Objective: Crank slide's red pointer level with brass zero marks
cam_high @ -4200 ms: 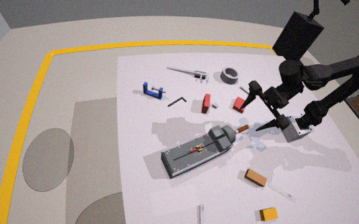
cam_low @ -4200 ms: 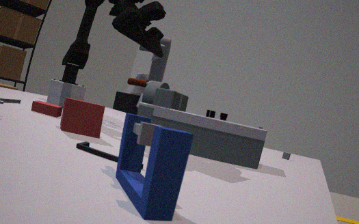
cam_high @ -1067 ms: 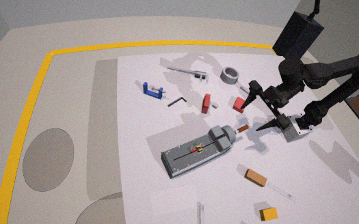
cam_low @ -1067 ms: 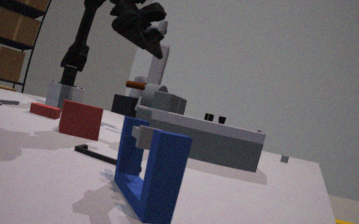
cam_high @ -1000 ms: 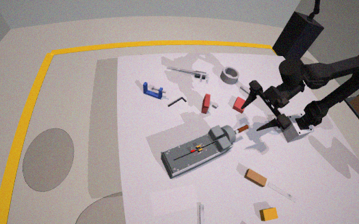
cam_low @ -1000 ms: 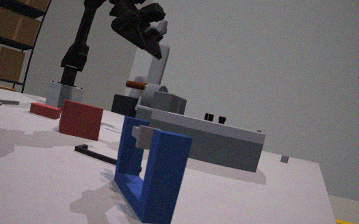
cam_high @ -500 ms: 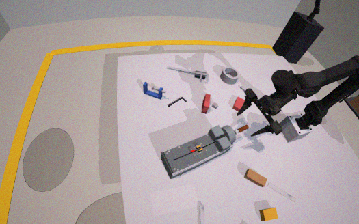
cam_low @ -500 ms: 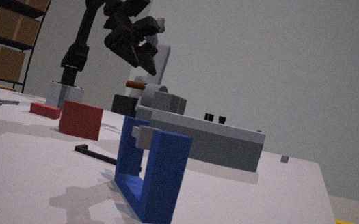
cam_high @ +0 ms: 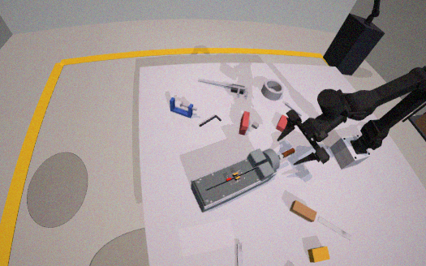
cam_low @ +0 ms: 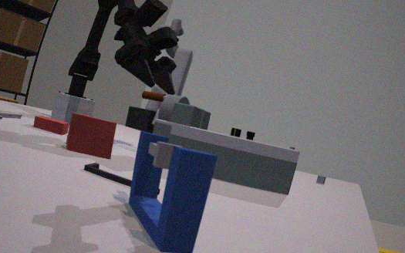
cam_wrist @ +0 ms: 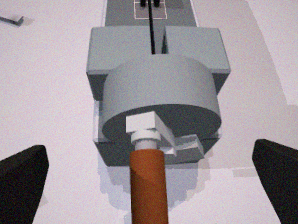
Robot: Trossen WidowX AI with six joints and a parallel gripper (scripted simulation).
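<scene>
Right now my gripper tip is 2 cm past the crank handle, 1 cm to the left of it and 1 cm above it. Also, from my gripper tip: tan block: 17 cm to the left, 12 cm below, 8 cm behind; then red pointer: 18 cm ahead, 6 cm to the left, 5 cm below; then black hex key: 23 cm to the right, 19 cm ahead, 13 cm below.
</scene>
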